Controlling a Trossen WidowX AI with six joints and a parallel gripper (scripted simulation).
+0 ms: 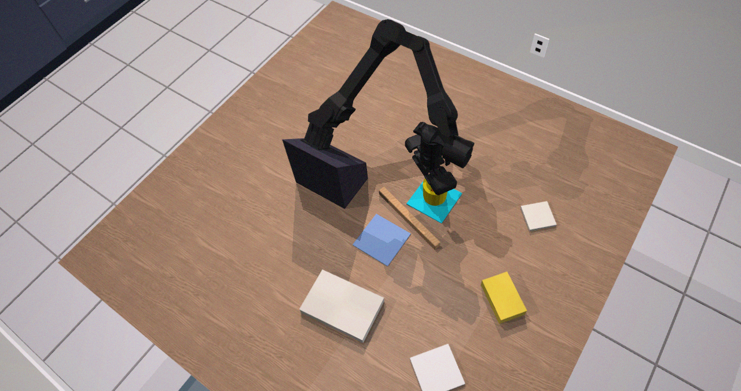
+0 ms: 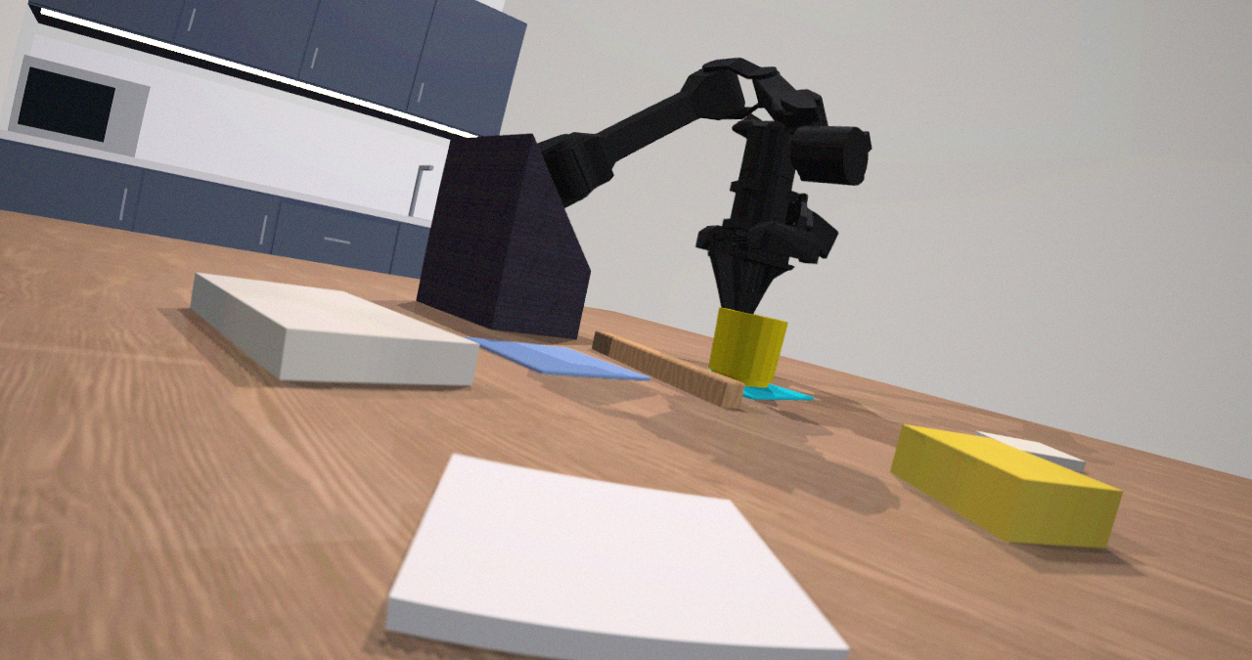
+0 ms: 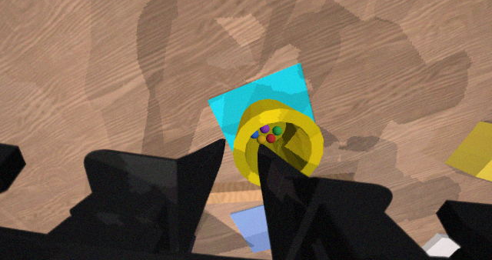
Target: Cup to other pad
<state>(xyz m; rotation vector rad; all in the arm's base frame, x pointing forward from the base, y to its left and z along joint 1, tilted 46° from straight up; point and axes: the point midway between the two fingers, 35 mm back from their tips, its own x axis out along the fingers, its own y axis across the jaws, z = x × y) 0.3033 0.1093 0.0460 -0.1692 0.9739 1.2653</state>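
Right now the yellow cup is 2 cm below my gripper tip, 2 cm ahead of it and 1 cm to the right of it. Also, from my gripper tip: cyan pad 7 cm below, 3 cm ahead, 1 cm to the right; red marble 4 cm below, 3 cm ahead, 2 cm to the right; green marble 4 cm below, 4 cm ahead, 2 cm to the right.
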